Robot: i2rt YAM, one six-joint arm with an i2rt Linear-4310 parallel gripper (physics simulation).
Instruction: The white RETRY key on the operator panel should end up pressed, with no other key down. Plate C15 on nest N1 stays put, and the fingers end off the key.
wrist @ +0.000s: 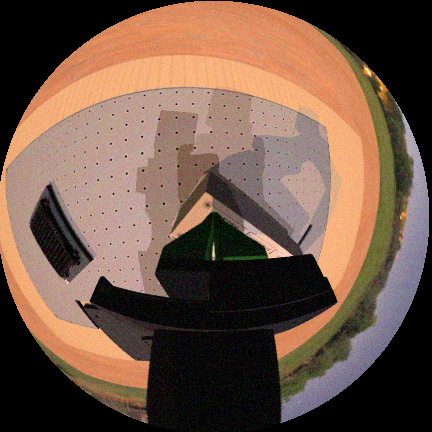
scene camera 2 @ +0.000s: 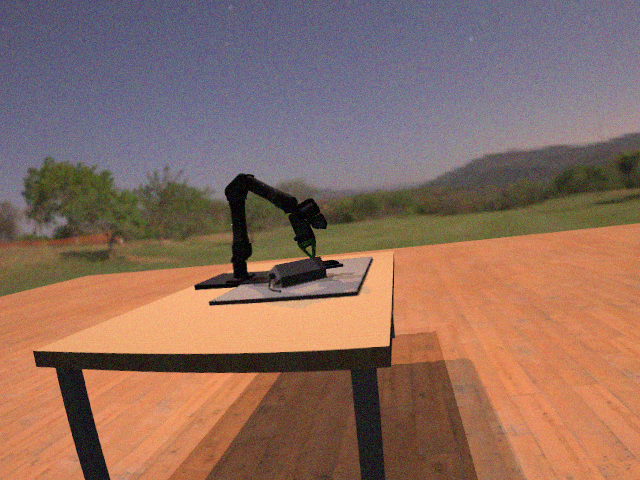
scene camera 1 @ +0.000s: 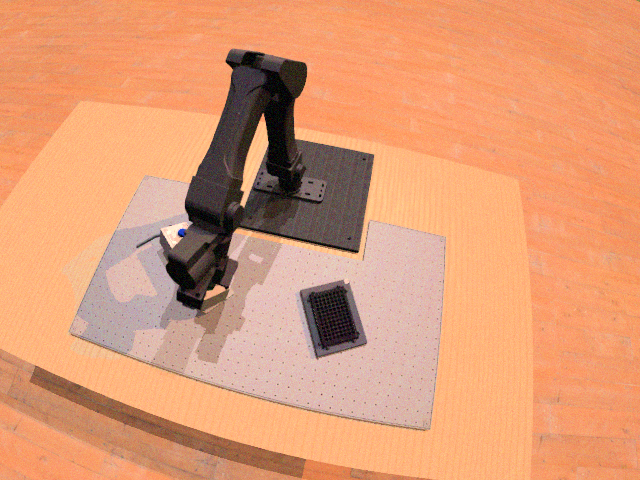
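Seen in the pictures: gripper, fingertip midpoint: (wrist: 213,217) (scene camera 2: 313,258); arm's base at its link origin: (scene camera 2: 241,279) (scene camera 1: 290,186).
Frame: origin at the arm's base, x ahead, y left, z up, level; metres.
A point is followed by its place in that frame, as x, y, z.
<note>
The operator panel (scene camera 1: 216,295) @(0.359, -0.075, 0.059) (scene camera 2: 299,272) @(0.318, -0.210, 0.037) (wrist: 260,212) @(0.344, -0.174, 0.040) is a wedge-shaped box on the left part of the perforated board. My gripper (scene camera 2: 312,256) @(0.355, -0.099, 0.071) (wrist: 213,217) @(0.355, -0.099, 0.071) is shut and empty. Its green fingertips are at or just over the panel's upper face, near the end that faces the plate; whether they touch it cannot be told. The white RETRY key is hidden behind the fingers in the wrist view, so its state cannot be seen. A blue key (scene camera 1: 181,233) @(0.238, -0.211, 0.068) shows at the panel's other end. The dark plate C15 (scene camera 1: 333,316) @(0.335, 0.191, 0.021) (wrist: 55,239) @(0.337, 0.161, 0.021) sits on the grey nest N1 (scene camera 1: 316,352) @(0.423, 0.171, 0.007) (wrist: 89,257) @(0.293, 0.103, 0.002).
The perforated board (scene camera 1: 392,361) @(0.407, 0.350, -0.004) (scene camera 2: 341,289) @(0.498, -0.403, -0.004) (wrist: 115,150) @(0.449, 0.018, -0.004) lies on the wooden table (scene camera 1: 485,310) @(0.235, 0.595, -0.017) (scene camera 2: 206,330) @(0.193, -0.788, -0.017). The arm's black base plate (scene camera 1: 341,206) @(0.031, 0.154, 0.000) (scene camera 2: 206,283) @(-0.133, -0.080, 0.003) is behind it. A dark cable (scene camera 1: 148,240) @(0.257, -0.337, 0.001) (wrist: 305,235) @(0.261, -0.342, 0.003) leaves the panel at its far end.
</note>
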